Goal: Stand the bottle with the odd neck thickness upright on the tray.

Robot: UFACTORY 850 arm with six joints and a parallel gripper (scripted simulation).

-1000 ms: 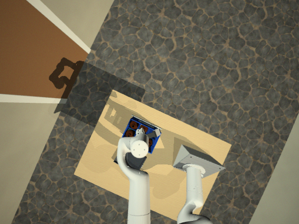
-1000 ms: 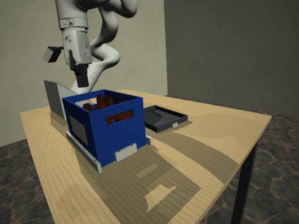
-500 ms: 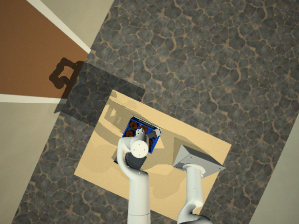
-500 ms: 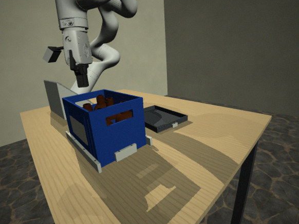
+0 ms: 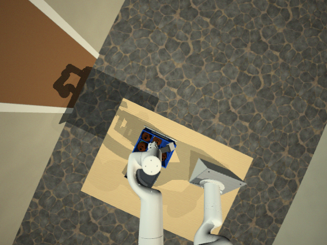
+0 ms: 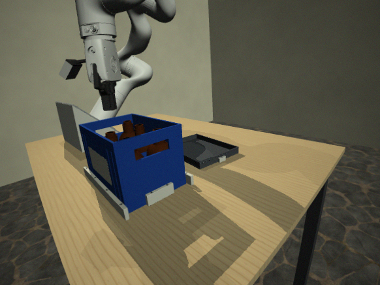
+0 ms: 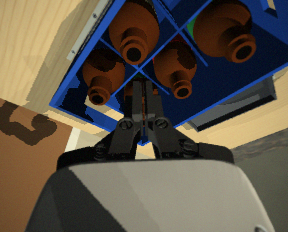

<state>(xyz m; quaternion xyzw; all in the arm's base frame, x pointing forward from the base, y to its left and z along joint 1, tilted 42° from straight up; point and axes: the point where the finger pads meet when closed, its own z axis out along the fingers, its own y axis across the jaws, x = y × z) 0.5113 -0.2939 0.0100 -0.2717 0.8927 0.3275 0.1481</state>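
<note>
My gripper is now 16 cm above the blue crate and 4 cm to the right of it. Also, from my hand: brown bottle 15 cm below, 9 cm to the left, 7 cm behind; then dark tray 32 cm to the left, 23 cm below, 4 cm ahead.
</note>
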